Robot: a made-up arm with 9 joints. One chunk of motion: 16 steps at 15 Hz.
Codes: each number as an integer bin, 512 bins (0 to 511) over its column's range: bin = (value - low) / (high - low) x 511, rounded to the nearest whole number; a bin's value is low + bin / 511 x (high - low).
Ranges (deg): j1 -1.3..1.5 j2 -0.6..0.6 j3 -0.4..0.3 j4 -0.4..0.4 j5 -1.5..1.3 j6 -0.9..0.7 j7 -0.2..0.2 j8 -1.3..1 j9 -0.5..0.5
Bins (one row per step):
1: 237 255 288 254 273 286 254 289 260
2: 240 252 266 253 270 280 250 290 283
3: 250 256 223 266 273 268 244 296 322
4: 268 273 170 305 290 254 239 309 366
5: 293 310 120 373 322 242 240 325 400
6: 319 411 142 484 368 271 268 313 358
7: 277 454 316 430 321 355 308 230 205
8: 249 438 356 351 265 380 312 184 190
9: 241 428 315 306 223 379 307 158 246
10: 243 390 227 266 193 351 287 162 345
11: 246 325 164 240 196 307 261 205 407
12: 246 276 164 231 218 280 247 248 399
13: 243 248 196 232 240 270 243 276 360
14: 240 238 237 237 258 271 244 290 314
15: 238 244 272 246 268 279 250 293 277
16: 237 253 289 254 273 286 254 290 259
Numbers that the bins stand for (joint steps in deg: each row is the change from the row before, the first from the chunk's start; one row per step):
1: -0.001 -0.001 -0.005 -0.002 -0.004 -0.005 -0.001 0.001 0.009
2: 0.015 -0.008 -0.036 -0.004 -0.021 -0.023 -0.004 0.005 0.054
3: 0.070 0.001 -0.095 0.016 -0.004 -0.061 -0.009 0.032 0.130
4: 0.168 0.041 -0.167 0.077 0.089 -0.105 -0.013 0.091 0.216
5: 0.305 0.128 -0.236 0.184 0.264 -0.142 -0.012 0.163 0.283
6: 0.448 0.365 -0.205 0.358 0.516 -0.051 0.010 0.109 0.201
7: 0.218 0.466 0.033 0.273 0.259 0.212 0.041 -0.265 -0.099
8: 0.064 0.429 0.088 0.150 -0.048 0.290 0.044 -0.472 -0.128
9: 0.021 0.405 0.032 0.079 -0.278 0.287 0.040 -0.589 -0.019
10: 0.032 0.316 -0.089 0.016 -0.442 0.199 0.025 -0.571 0.175
11: 0.048 0.163 -0.175 -0.024 -0.426 0.061 0.004 -0.377 0.296
12: 0.048 0.048 -0.175 -0.038 -0.305 -0.023 -0.007 -0.184 0.281
13: 0.032 -0.018 -0.132 -0.037 -0.185 -0.055 -0.010 -0.058 0.205
14: 0.015 -0.041 -0.075 -0.029 -0.086 -0.051 -0.009 0.005 0.114
15: 0.004 -0.027 -0.027 -0.015 -0.032 -0.026 -0.004 0.019 0.042
16: -0.001 -0.006 -0.004 -0.002 -0.004 -0.005 -0.001 0.005 0.007

